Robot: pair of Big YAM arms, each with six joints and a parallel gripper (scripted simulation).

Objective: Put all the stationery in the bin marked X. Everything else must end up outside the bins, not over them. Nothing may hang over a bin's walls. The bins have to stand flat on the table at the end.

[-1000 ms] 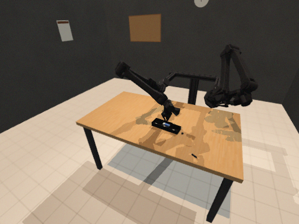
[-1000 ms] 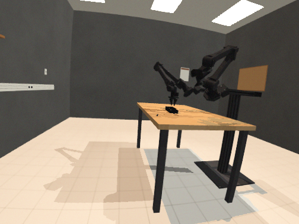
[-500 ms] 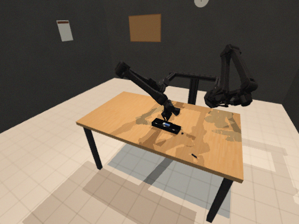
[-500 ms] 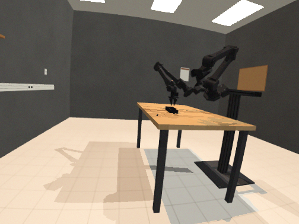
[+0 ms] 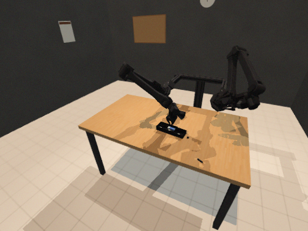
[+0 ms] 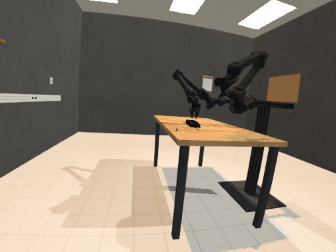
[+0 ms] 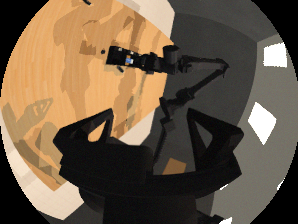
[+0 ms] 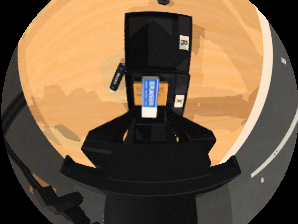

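The blue item is 5 cm below my right hand and 1 cm to the right of it. From my right hand the other things lie so: orange item 6 cm below; then black bin unit 5 cm below, 1 cm ahead.
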